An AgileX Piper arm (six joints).
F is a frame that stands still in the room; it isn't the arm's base.
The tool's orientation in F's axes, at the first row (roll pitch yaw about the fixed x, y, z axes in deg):
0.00 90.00 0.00
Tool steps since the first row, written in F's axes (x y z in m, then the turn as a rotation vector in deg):
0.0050 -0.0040 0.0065 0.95 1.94 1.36
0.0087 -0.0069 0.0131 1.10 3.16 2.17
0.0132 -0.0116 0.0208 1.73 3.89 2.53
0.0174 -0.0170 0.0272 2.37 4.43 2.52
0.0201 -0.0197 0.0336 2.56 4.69 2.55
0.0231 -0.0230 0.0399 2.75 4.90 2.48
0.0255 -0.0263 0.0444 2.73 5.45 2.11
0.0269 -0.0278 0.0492 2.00 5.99 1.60
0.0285 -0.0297 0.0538 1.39 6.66 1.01
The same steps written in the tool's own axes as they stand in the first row. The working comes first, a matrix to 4 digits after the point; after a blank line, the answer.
The tool's axes in the first row as the columns of a matrix, in F's axes (used below as rounded here):
0.0000 0.0000 1.0000
0.0000 1.0000 0.0000
-1.0000 0.0000 0.0000

-0.0065 -0.0040 0.0050 -1.36 1.94 0.95
-0.0131 -0.0069 0.0087 -2.17 3.16 1.10
-0.0208 -0.0116 0.0132 -2.53 3.89 1.73
-0.0272 -0.0170 0.0174 -2.52 4.43 2.37
-0.0336 -0.0197 0.0201 -2.55 4.69 2.56
-0.0399 -0.0230 0.0231 -2.48 4.90 2.75
-0.0444 -0.0263 0.0255 -2.11 5.45 2.73
-0.0492 -0.0278 0.0269 -1.60 5.99 2.00
-0.0538 -0.0297 0.0285 -1.01 6.66 1.39

